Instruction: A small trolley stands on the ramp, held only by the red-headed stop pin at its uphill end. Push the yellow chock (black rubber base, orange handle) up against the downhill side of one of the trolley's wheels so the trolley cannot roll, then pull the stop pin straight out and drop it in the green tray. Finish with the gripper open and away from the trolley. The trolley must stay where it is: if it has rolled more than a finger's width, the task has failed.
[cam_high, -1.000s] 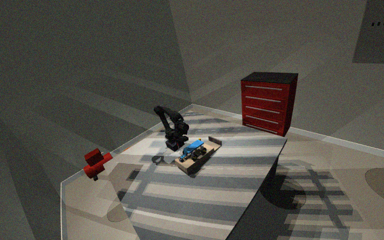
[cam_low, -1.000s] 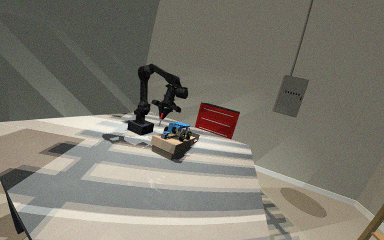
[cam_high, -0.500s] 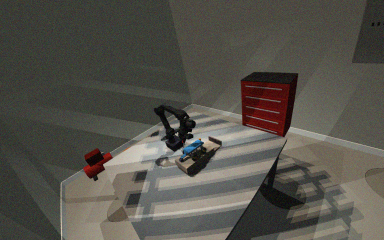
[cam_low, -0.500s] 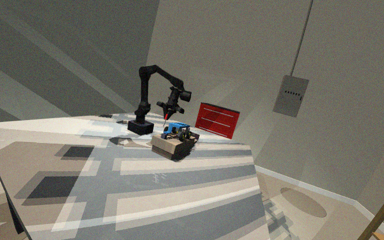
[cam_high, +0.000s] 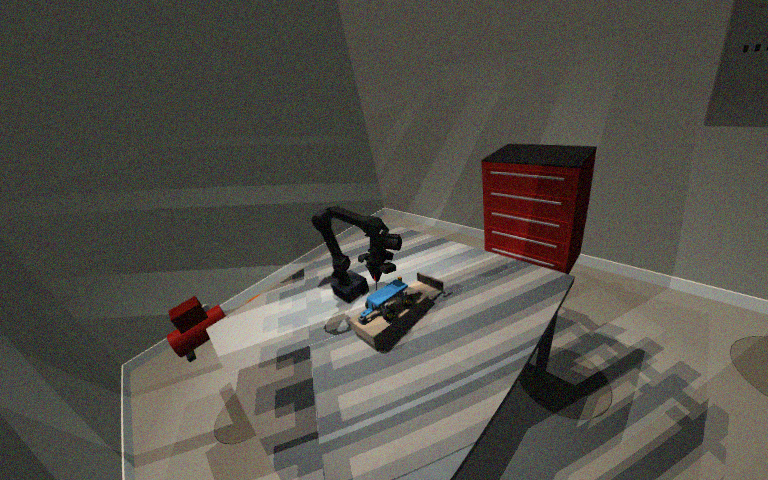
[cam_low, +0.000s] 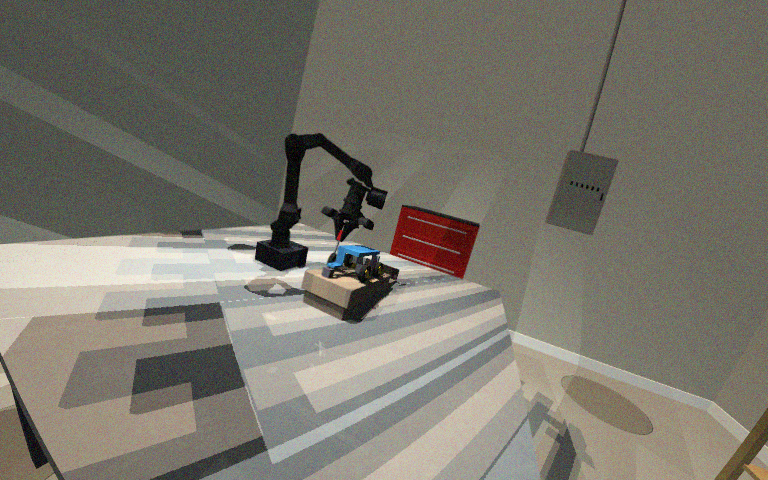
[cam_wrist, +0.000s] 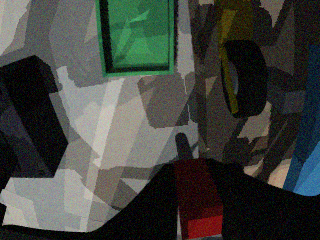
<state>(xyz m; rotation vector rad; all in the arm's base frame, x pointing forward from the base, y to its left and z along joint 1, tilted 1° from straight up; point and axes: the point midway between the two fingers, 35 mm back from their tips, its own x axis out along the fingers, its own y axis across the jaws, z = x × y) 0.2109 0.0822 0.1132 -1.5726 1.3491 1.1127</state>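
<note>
The green tray is 30 mm behind my gripper tip, 60 mm to the left of it and 160 mm below it. From my gripper tip the other things lie so: blue trolley 100 mm ahead, 20 mm to the right, 40 mm below; then red-headed stop pin right at my gripper tip; then yellow chock 40 mm ahead, 70 mm to the left, 70 mm below.
</note>
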